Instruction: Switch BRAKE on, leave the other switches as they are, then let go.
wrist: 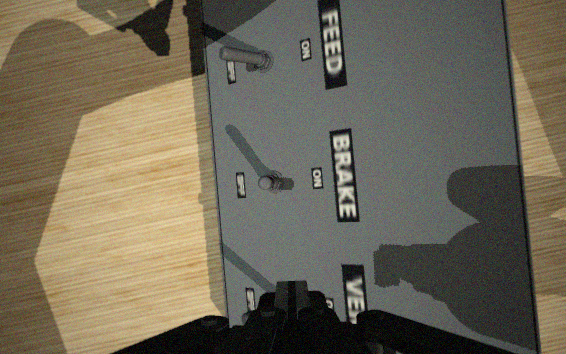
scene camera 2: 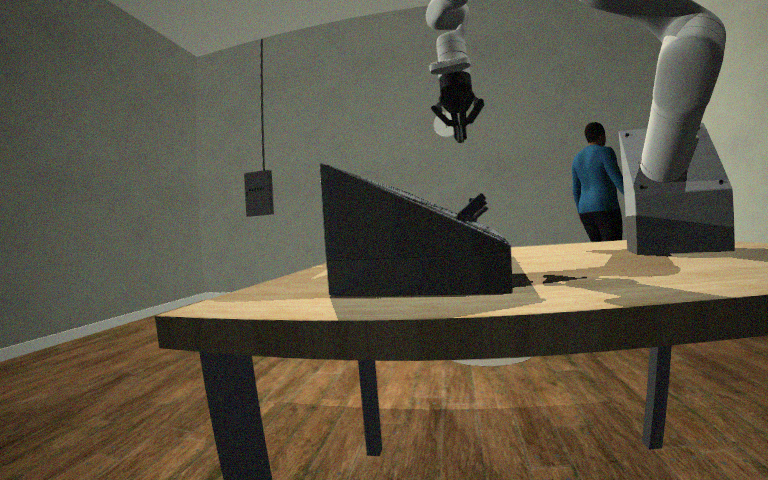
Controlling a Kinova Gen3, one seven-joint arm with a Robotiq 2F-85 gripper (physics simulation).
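Observation:
There's a dark sloped switch console (scene camera 2: 379, 240) here, and the wrist view gives me that console (wrist: 394, 143) as well. As for my gripper (scene camera 2: 460, 142), you'd also find the gripper (wrist: 292, 302) in the wrist view.

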